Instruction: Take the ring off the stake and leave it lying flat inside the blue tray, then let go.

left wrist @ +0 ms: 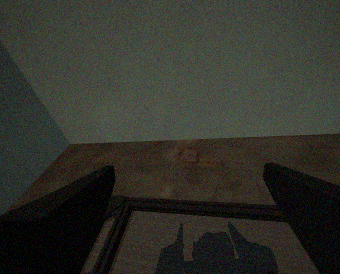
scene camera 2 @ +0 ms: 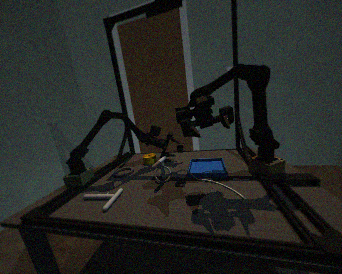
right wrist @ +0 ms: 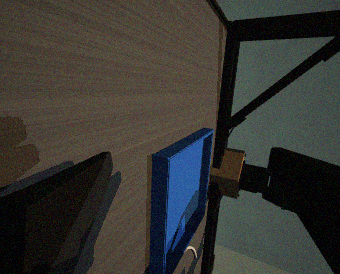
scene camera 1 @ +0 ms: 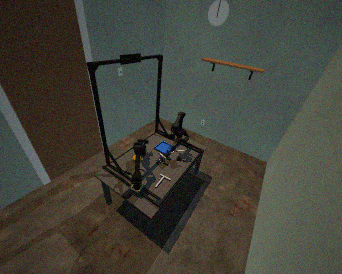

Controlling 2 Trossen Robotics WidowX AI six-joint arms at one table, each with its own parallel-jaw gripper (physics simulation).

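Seen in the pictures: left gripper, fingertip midpoint: (left wrist: 188, 171) (scene camera 2: 214, 131) (scene camera 1: 188, 139); right gripper, fingertip midpoint: (scene camera 2: 178, 149) (right wrist: 190, 157) (scene camera 1: 147, 146); left arm's base at its link origin: (scene camera 2: 265, 159) (right wrist: 241, 175); right arm's base at its link origin: (scene camera 2: 78, 172) (scene camera 1: 137, 186).
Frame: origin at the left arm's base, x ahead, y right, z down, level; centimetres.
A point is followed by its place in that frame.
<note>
In scene camera 2 a pale rod, apparently the stake (scene camera 2: 160, 161) @(z -3.3, x 43.7, y 22.0 cm), leans left of the tray. A grey ring (scene camera 2: 170, 174) @(z 4.5, x 39.9, y 20.9 cm) stands nearly upright against its lower part; how they join is too dark to tell. The shallow blue tray (scene camera 1: 163, 147) @(z 6.6, x 17.7, y 21.0 cm) (scene camera 2: 207, 167) @(z 6.6, x 18.1, y 19.9 cm) (right wrist: 187, 185) @(z 6.6, x 17.0, y 19.8 cm) lies on the table, and no ring shows inside it. My right gripper (scene camera 2: 171, 145) (right wrist: 190, 157) @(z -0.4, x 25.7, y 41.2 cm) is open and empty, above the table behind the stake in scene camera 2. My left gripper (scene camera 2: 213, 129) @(z -19.5, x 32.5, y -6.4 cm) (left wrist: 188, 171) @(z -19.5, x 32.5, y -6.4 cm) is open and empty, high above the table near the tray.
A yellow object (scene camera 1: 135, 157) (scene camera 2: 149, 159) @(z 3.5, x 45.0, y 47.4 cm) and a dark ring (scene camera 2: 122, 173) @(z 5.5, x 63.1, y 39.5 cm) lie behind and left of the stake in scene camera 2. A white T-shaped piece (scene camera 1: 162, 179) @(z 5.8, x 71.0, y 21.3 cm) (scene camera 2: 113, 199) @(z 5.8, x 67.4, y 17.1 cm) lies at the front left. A pale curved strand (scene camera 2: 225, 186) @(z 6.9, x 22.5, y 1.4 cm) runs right of the tray. A black frame (scene camera 1: 100, 110) @(z -59.7, x 54.4, y 79.1 cm) spans the table.
</note>
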